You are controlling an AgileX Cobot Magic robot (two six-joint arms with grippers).
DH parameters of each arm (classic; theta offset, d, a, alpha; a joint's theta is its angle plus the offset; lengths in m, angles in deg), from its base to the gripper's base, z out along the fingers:
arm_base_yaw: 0 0.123 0 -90
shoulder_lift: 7.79 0 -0.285 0
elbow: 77.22 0 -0.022 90
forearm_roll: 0 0.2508 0 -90
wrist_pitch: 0 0 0.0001 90
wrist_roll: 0 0.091 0 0
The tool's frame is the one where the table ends.
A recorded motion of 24 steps. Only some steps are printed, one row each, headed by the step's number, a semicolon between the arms.
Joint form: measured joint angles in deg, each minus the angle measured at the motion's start. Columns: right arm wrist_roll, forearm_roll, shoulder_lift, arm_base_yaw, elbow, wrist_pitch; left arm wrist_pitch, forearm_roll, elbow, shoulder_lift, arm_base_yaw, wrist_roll.
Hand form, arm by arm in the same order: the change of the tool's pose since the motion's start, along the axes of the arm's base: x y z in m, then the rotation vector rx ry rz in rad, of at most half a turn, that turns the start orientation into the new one. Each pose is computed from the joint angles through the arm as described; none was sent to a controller.
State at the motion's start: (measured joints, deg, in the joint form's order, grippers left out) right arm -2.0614 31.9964 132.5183 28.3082 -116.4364 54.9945; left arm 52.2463 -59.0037 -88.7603 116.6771 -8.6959 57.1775
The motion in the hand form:
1: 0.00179 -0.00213 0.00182 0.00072 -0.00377 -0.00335; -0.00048 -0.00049 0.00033 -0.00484 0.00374 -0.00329
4: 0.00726 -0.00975 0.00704 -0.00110 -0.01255 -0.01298; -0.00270 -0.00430 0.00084 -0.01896 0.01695 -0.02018
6: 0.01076 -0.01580 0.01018 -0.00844 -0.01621 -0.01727; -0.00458 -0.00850 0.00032 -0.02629 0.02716 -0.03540
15: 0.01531 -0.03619 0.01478 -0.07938 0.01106 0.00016; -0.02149 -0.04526 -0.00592 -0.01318 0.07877 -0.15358
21: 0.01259 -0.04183 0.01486 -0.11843 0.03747 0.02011; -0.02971 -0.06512 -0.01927 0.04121 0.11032 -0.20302
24: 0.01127 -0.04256 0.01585 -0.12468 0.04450 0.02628; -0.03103 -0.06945 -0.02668 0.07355 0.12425 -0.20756
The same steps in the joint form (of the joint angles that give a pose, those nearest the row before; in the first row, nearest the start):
1: 0.02 -0.09 0.00 -0.31 -0.39 0.21; 0.33 -0.20 0.00 -0.01 -0.02 -0.02
4: 0.08 -0.54 0.00 -1.34 -1.57 1.09; 1.42 -0.77 -0.01 0.00 -0.39 -0.11
6: 0.13 -1.11 0.00 -2.10 -2.37 2.00; 2.09 -1.04 0.00 0.11 -0.88 -0.18
15: 0.36 -4.60 -0.06 -4.18 -4.21 7.70; 4.59 0.54 0.00 0.75 -5.99 -1.62
21: 0.40 -6.18 -0.36 -4.52 -4.15 10.56; 4.11 3.81 0.01 2.07 -9.18 -3.48
24: 0.40 -6.38 -0.55 -4.53 -4.12 11.32; 3.44 5.75 0.01 2.79 -10.03 -4.74

